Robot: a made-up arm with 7 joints. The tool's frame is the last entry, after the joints.
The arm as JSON. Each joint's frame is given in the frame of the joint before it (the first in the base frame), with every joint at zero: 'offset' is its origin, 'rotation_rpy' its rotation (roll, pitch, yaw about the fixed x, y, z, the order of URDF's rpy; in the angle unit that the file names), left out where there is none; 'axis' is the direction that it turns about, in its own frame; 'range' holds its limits. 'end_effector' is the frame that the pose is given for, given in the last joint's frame.
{
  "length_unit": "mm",
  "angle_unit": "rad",
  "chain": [
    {
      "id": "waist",
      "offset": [
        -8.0,
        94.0,
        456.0
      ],
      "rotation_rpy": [
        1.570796,
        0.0,
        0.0
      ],
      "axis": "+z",
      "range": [
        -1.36,
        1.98
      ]
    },
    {
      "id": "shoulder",
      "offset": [
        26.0,
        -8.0,
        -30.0
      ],
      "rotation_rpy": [
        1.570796,
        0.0,
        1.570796
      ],
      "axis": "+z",
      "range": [
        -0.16,
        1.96
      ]
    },
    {
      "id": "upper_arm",
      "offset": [
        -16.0,
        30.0,
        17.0
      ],
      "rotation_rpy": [
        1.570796,
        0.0,
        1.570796
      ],
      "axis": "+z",
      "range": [
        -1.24,
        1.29
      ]
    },
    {
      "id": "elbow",
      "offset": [
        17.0,
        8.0,
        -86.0
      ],
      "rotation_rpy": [
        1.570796,
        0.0,
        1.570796
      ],
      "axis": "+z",
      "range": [
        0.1,
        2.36
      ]
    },
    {
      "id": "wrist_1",
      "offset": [
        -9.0,
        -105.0,
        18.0
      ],
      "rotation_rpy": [
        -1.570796,
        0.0,
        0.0
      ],
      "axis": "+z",
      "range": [
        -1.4,
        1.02
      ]
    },
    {
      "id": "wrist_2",
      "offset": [
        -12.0,
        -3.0,
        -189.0
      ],
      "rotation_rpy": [
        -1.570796,
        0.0,
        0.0
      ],
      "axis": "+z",
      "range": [
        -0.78,
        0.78
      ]
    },
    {
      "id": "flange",
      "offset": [
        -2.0,
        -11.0,
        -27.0
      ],
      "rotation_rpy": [
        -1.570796,
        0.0,
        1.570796
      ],
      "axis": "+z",
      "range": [
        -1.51,
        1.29
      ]
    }
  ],
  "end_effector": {
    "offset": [
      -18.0,
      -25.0,
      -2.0
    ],
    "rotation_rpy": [
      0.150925,
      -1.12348,
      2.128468
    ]
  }
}
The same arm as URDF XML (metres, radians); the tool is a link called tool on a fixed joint. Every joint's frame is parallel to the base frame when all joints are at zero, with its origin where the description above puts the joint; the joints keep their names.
<robot name="arm">
<joint name="waist" type="revolute"><parent link="base_link"/><child link="link1"/><origin xyz="-0.008 0.094 0.456" rpy="0 0 0"/><axis xyz="0 -1 0"/><limit lower="-1.36" upper="1.98"/></joint>
<joint name="shoulder" type="revolute"><parent link="link1"/><child link="link2"/><origin xyz="0.026 0.03 -0.008" rpy="0 0 0"/><axis xyz="1 0 0"/><limit lower="-0.16" upper="1.96"/></joint>
<joint name="upper_arm" type="revolute"><parent link="link2"/><child link="link3"/><origin xyz="0.017 -0.03 -0.016" rpy="0 0 0"/><axis xyz="0 0 1"/><limit lower="-1.24" upper="1.29"/></joint>
<joint name="elbow" type="revolute"><parent link="link3"/><child link="link4"/><origin xyz="0.008 -0.017 -0.086" rpy="0 0 0"/><axis xyz="0 -1 0"/><limit lower="0.1" upper="2.36"/></joint>
<joint name="wrist_1" type="revolute"><parent link="link4"/><child link="link5"/><origin xyz="-0.009 -0.018 -0.105" rpy="0 0 0"/><axis xyz="0 0 1"/><limit lower="-1.4" upper="1.02"/></joint>
<joint name="wrist_2" type="revolute"><parent link="link5"/><child link="link6"/><origin xyz="-0.012 -0.003 -0.189" rpy="0 0 0"/><axis xyz="0 1 0"/><limit lower="-0.78" upper="0.78"/></joint>
<joint name="flange" type="revolute"><parent link="link6"/><child link="link7"/><origin xyz="-0.002 -0.027 0.011" rpy="0 0 0"/><axis xyz="-1 0 0"/><limit lower="-1.51" upper="1.29"/></joint>
<joint name="tool_fixed" type="fixed"><parent link="link7"/><child link="tool"/><origin xyz="0.002 0.025 0.018" rpy="2.234 -0.231 -2.755"/></joint>
<link name="base_link"/>
<link name="link1"/>
<link name="link2"/>
<link name="link3"/>
<link name="link4"/>
<link name="link5"/>
<link name="link6"/>
<link name="link7"/>
<link name="tool"/>
</robot>

